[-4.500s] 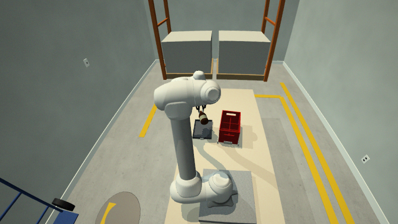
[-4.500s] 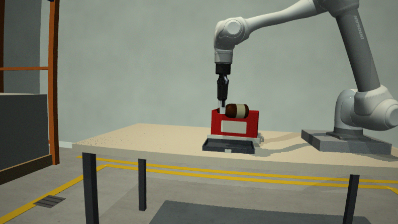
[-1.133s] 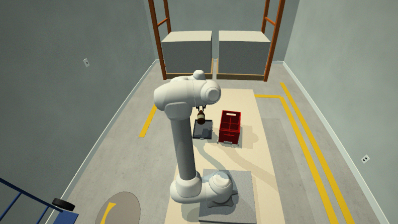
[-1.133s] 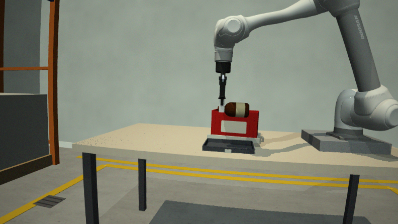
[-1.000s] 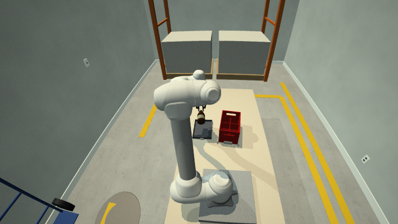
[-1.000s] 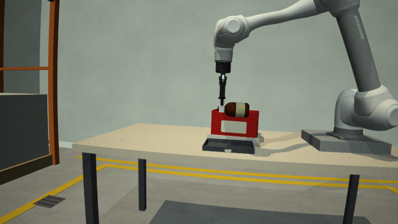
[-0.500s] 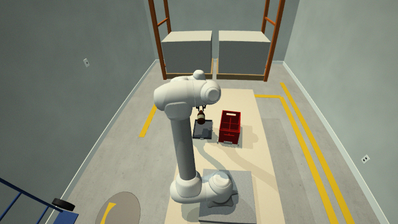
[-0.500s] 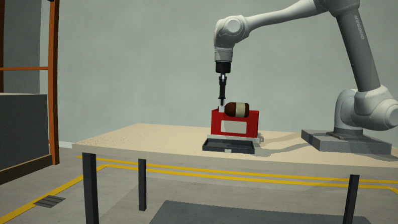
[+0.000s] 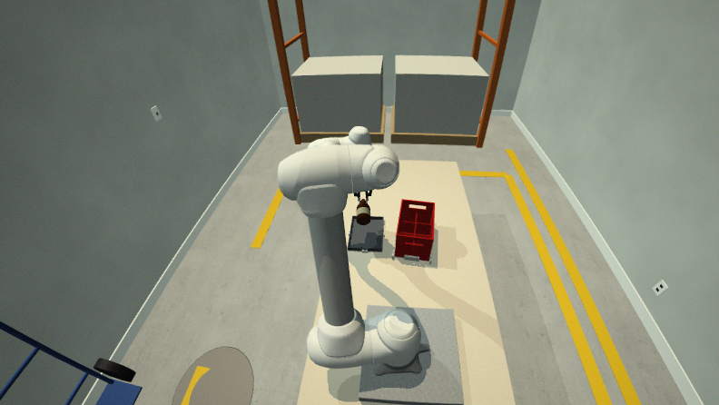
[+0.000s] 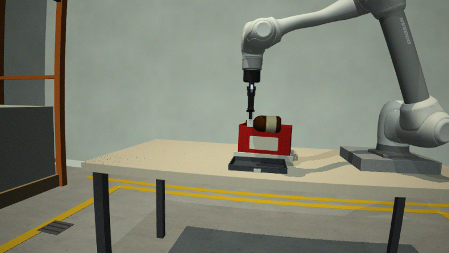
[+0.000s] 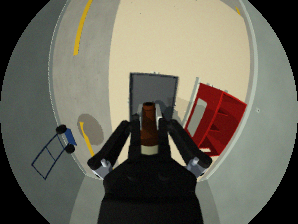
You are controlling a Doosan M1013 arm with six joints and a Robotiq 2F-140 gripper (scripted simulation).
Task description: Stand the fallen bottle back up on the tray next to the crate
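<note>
My hand is 6 cm past the bottle and 2 cm above it. Also, from my hand: tray 21 cm below, 5 cm behind, 1 cm to the right; then red crate 28 cm to the right, 14 cm below, 11 cm behind.
</note>
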